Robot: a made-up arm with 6 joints. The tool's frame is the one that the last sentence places.
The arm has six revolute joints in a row. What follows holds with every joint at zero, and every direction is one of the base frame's. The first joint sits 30 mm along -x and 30 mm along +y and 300 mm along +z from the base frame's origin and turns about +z. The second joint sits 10 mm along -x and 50 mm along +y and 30 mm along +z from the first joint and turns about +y. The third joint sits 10 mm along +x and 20 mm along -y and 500 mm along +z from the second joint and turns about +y. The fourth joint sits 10 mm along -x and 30 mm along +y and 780 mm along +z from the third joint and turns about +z. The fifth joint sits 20 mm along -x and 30 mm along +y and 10 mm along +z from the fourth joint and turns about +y. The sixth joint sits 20 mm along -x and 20 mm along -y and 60 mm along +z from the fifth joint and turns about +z. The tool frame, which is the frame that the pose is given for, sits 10 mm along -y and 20 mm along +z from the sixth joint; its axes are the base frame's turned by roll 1.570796, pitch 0 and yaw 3.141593 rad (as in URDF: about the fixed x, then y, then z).
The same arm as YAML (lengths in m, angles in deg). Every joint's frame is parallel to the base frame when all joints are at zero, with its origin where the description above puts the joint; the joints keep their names.
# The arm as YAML. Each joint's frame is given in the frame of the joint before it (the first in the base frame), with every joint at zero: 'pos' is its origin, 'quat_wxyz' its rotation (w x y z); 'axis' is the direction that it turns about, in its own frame. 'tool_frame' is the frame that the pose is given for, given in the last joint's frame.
length_unit: m
angle_unit: deg
joints:
  - joint: joint 1
    pos: [-0.03, 0.03, 0.3]
    quat_wxyz: [1.0, 0.0, 0.0, 0.0]
    axis: [0.0, 0.0, 1.0]
  - joint: joint 2
    pos: [-0.01, 0.05, 0.03]
    quat_wxyz: [1.0, 0.0, 0.0, 0.0]
    axis: [0.0, 1.0, 0.0]
  - joint: joint 3
    pos: [0.01, -0.02, 0.5]
    quat_wxyz: [1.0, 0.0, 0.0, 0.0]
    axis: [0.0, 1.0, 0.0]
  - joint: joint 4
    pos: [-0.01, 0.03, 0.78]
    quat_wxyz: [1.0, 0.0, 0.0, 0.0]
    axis: [0.0, 0.0, 1.0]
  - joint: joint 5
    pos: [-0.02, 0.03, 0.01]
    quat_wxyz: [1.0, 0.0, 0.0, 0.0]
    axis: [0.0, 1.0, 0.0]
  - joint: joint 6
    pos: [-0.02, -0.02, 0.06]
    quat_wxyz: [1.0, 0.0, 0.0, 0.0]
    axis: [0.0, 0.0, 1.0]
tool_frame:
  pos: [0.0, -0.01, 0.02]
  quat_wxyz: [0.0, 0.0, -0.707107, -0.707107]

